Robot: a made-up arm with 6 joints. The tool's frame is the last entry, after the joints. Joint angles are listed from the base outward. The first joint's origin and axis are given. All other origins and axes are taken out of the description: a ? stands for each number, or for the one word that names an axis. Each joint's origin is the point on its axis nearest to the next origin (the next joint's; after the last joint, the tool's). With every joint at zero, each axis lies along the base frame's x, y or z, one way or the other. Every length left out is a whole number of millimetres.
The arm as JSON. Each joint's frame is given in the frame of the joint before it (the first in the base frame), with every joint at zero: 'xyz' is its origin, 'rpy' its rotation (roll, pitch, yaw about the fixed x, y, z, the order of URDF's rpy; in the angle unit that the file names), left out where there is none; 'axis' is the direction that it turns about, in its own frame. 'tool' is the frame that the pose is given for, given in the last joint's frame.
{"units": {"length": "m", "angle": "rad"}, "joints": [
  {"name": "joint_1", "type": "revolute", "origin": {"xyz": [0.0, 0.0, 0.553]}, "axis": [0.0, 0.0, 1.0]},
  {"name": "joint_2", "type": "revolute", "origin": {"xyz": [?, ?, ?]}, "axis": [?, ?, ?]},
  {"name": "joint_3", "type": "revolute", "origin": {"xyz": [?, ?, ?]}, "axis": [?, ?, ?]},
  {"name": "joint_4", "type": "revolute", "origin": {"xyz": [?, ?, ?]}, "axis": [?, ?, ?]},
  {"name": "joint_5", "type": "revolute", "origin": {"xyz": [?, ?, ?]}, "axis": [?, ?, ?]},
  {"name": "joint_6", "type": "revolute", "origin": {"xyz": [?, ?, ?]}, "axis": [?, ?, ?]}
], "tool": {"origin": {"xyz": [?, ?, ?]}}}
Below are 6 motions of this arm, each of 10 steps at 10 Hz.
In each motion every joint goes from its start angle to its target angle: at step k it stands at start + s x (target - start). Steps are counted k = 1, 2, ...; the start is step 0. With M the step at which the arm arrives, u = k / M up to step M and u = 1 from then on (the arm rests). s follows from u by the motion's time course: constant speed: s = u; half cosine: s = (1 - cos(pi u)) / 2; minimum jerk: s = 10 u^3 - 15 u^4 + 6 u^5.
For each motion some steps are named. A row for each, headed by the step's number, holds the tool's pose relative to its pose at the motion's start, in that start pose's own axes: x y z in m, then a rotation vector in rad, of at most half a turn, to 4 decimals.
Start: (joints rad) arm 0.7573 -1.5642 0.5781 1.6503 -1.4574 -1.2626
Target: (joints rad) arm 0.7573 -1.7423 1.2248 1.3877 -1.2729 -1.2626
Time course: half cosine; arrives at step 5
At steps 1, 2, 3, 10:
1: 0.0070 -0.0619 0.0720 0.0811 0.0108 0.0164
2: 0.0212 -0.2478 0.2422 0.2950 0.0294 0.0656
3: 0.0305 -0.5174 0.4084 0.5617 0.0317 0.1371
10: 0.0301 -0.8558 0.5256 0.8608 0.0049 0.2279

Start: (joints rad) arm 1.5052 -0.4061 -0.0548 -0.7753 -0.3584 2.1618
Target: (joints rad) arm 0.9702 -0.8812 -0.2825 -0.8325 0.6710 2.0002
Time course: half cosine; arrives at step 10
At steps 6, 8, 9, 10:
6: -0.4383 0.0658 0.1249 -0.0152 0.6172 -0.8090
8: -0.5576 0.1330 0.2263 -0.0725 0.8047 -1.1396
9: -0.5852 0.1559 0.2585 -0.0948 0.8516 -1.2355
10: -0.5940 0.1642 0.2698 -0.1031 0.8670 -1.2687

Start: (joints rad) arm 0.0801 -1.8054 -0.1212 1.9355 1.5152 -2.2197
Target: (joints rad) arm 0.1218 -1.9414 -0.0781 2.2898 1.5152 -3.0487
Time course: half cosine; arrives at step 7
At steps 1, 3, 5, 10:
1: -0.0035 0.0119 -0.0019 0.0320 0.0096 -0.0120
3: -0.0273 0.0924 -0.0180 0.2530 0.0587 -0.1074
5: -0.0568 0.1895 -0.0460 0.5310 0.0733 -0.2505
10: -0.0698 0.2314 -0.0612 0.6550 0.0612 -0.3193

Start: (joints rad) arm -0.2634 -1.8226 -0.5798 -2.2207 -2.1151 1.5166
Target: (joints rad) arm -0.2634 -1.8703 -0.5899 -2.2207 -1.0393 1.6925
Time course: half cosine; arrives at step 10
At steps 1, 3, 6, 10:
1: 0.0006 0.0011 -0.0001 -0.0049 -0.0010 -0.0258
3: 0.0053 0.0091 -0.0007 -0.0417 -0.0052 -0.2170
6: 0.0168 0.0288 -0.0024 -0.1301 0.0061 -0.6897
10: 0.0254 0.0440 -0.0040 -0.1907 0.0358 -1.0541

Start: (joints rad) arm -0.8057 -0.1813 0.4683 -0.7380 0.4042 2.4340
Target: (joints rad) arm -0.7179 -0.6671 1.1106 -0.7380 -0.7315 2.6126
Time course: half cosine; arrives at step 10
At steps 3, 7, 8, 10:
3: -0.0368 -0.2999 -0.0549 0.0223 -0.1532 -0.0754
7: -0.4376 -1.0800 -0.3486 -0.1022 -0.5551 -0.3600
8: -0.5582 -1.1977 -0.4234 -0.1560 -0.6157 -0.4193
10: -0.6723 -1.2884 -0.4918 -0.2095 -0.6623 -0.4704

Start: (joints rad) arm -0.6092 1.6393 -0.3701 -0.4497 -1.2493 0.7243
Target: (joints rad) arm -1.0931 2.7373 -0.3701 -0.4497 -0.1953 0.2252
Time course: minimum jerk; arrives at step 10
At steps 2, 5, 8, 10:
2: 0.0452 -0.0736 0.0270 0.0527 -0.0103 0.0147
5: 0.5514 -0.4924 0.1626 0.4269 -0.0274 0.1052
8: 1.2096 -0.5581 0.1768 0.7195 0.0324 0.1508
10: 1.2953 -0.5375 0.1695 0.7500 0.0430 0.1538

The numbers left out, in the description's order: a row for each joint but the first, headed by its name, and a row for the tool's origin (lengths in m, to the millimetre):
joint_2: xyz 0.0 0.0 0.0, axis 0.0 1.0 0.0
joint_3: xyz 0.0 0.0 1.406, axis 0.0 -1.0 0.0
joint_4: xyz 0.958 0.0 0.0, axis -1.0 0.0 0.0
joint_5: xyz 0.0 -0.166 0.0, axis 0.0 -1.0 0.0
joint_6: xyz 0.0 0.0 0.0, axis -1.0 0.0 0.0
tool: xyz 0.0 0.0 0.0

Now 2 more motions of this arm.
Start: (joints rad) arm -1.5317 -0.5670 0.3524 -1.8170 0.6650 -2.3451
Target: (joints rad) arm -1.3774 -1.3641 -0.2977 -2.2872 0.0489 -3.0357
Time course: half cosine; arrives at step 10
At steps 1, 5, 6, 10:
1: -0.0229 -0.0002 -0.0172 0.0302 -0.0175 -0.0083
5: -0.4527 0.1004 -0.3339 0.6284 -0.3665 -0.1389
6: -0.5817 0.1727 -0.4231 0.8251 -0.4851 -0.1700
10: -0.8413 0.3921 -0.5829 1.2623 -0.7630 -0.2224

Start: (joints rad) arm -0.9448 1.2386 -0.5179 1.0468 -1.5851 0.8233
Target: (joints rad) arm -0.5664 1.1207 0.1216 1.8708 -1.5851 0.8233
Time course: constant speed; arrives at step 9
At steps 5, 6, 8, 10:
5: -0.5213 0.1268 -0.2026 0.4158 0.3939 -0.5411
6: -0.6246 0.1856 -0.2296 0.5056 0.4777 -0.6389
8: -0.8210 0.3323 -0.2661 0.6938 0.6469 -0.8212
10: -0.9120 0.4188 -0.2754 0.7927 0.7316 -0.9048

